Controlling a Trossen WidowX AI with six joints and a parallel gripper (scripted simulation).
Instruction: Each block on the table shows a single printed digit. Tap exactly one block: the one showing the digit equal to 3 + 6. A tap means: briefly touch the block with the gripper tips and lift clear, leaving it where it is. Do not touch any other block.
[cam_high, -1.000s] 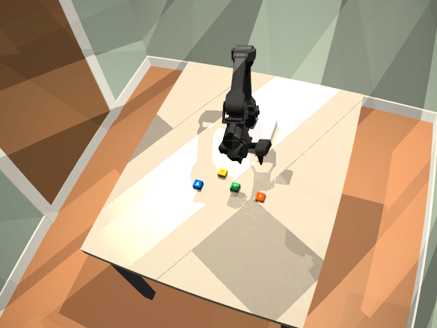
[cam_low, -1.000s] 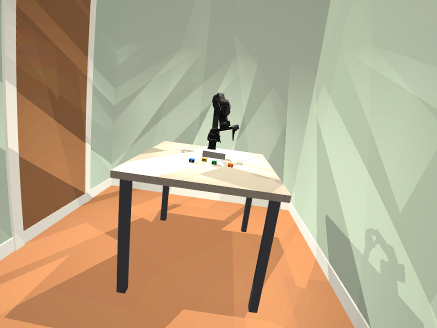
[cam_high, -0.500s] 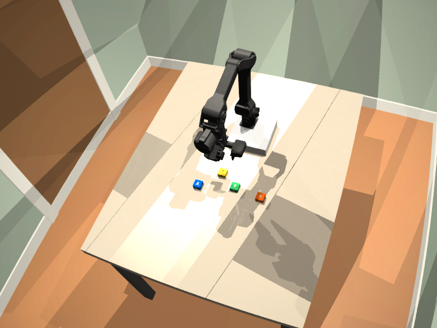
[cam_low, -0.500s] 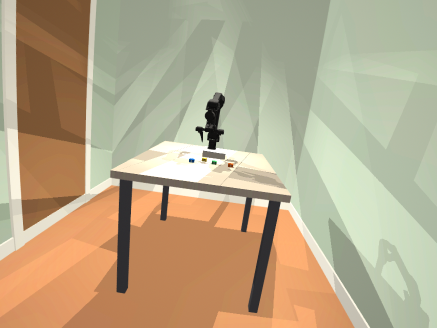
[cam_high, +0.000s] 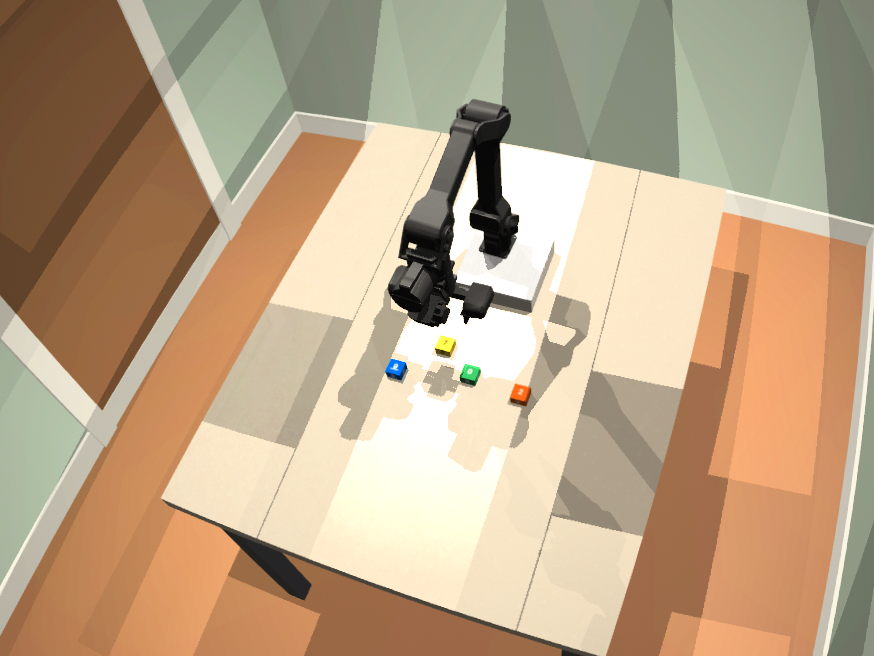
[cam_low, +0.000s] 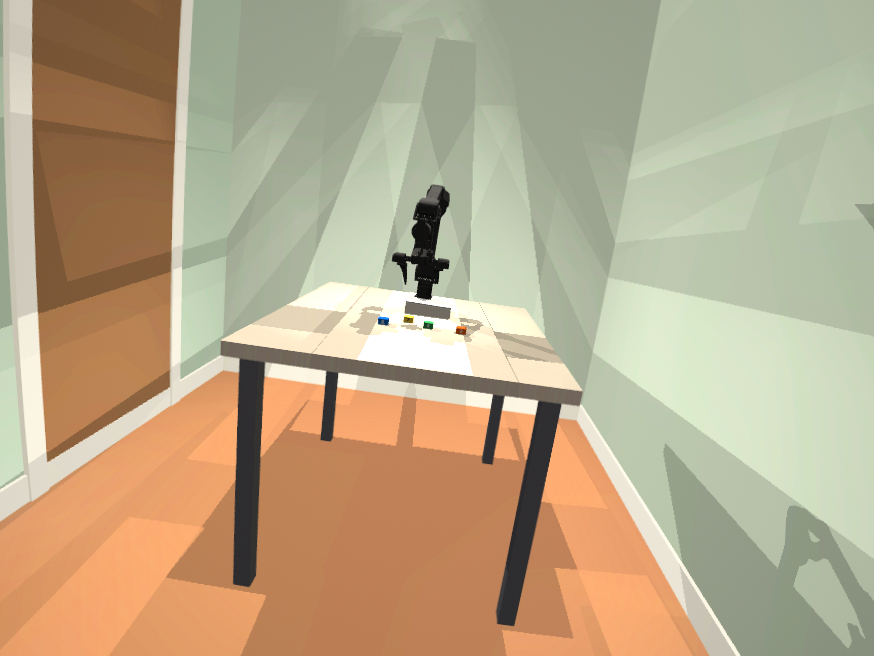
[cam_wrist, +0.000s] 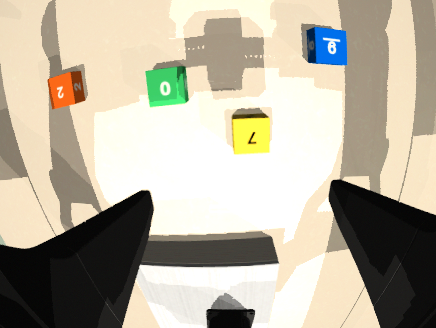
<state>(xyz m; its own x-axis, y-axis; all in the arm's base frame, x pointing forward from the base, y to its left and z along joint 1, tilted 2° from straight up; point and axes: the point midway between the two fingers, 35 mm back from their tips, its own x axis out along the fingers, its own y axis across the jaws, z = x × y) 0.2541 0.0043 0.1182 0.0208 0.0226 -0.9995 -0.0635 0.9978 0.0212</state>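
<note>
My gripper tip is now 120 mm above the blue block, 90 mm to the left of it and 80 mm short of it. The rest, counted from my gripper tip: orange block: 170 mm to the left, 120 mm below, 50 mm ahead; yellow block: 120 mm below, 20 mm to the right; green block: 120 mm below, 60 mm to the left, 40 mm ahead.
</note>
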